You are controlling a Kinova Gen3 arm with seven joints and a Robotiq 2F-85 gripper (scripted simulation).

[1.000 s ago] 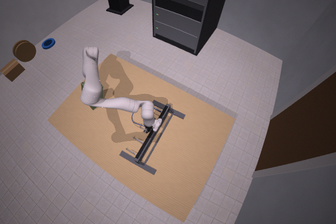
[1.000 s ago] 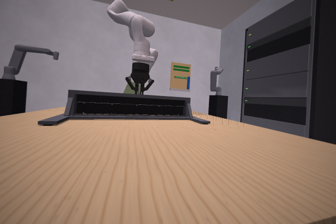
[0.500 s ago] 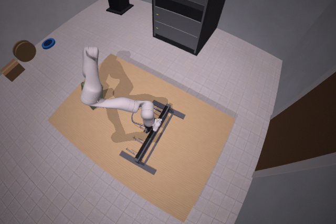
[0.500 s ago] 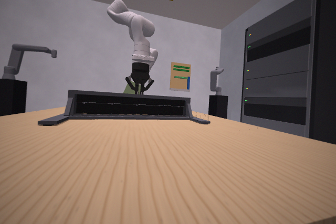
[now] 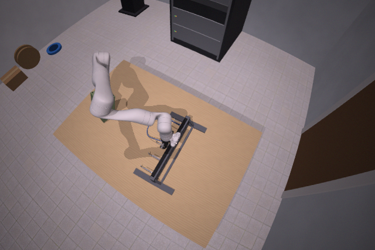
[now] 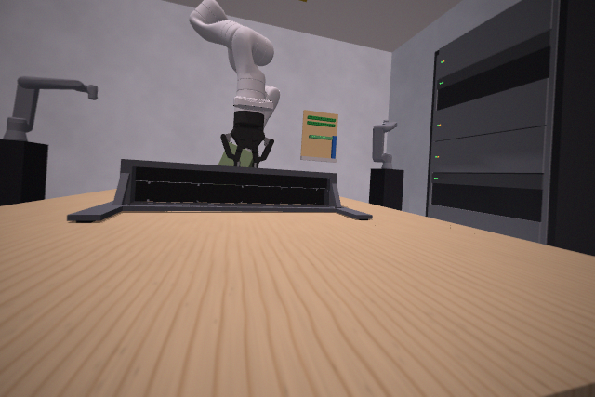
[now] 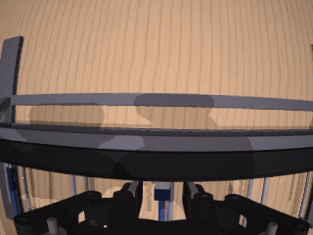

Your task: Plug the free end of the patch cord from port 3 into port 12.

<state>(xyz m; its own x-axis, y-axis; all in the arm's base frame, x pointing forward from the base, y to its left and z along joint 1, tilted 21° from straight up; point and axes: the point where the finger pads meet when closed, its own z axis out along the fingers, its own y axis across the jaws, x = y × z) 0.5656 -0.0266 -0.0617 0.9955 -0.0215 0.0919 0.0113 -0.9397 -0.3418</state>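
My gripper is now 1 cm short of the plug and 1 cm above it.
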